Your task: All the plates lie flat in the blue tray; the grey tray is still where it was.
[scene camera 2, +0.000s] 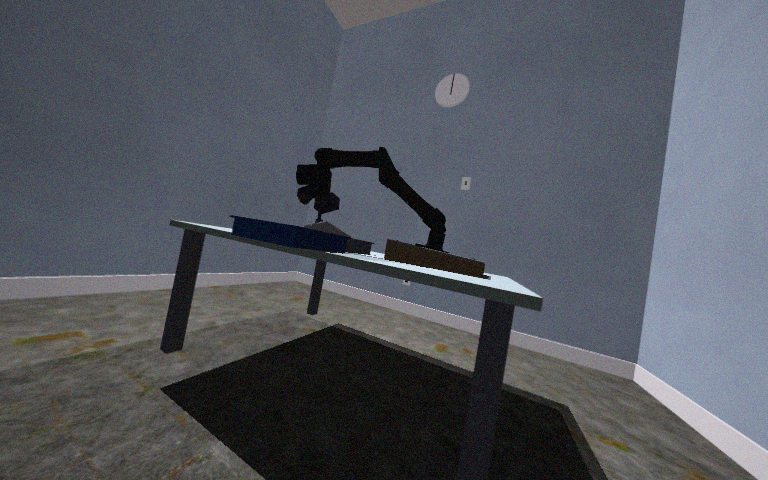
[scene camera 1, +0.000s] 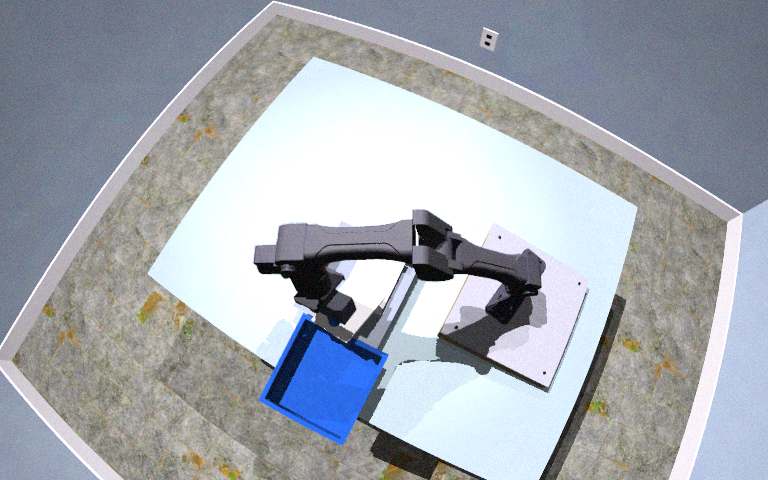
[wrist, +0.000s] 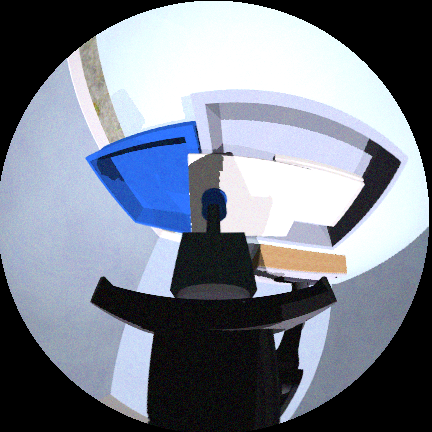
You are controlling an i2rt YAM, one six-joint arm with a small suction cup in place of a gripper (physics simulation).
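My suction cup is attached to a white plate near one end. The plate is tilted and hangs over the grey tray, its cup end high beside the blue tray. The far end reaches down into the grey tray. A thin pale edge shows along the plate's upper side in the wrist view, perhaps another plate beneath. The blue tray's visible floor holds no plate. The held plate hides part of the grey tray's inside.
The arm stands on a pale base board with wooden sides, to the right of the grey tray in scene camera 1. The blue tray adjoins the grey tray and lies at the edge of the table.
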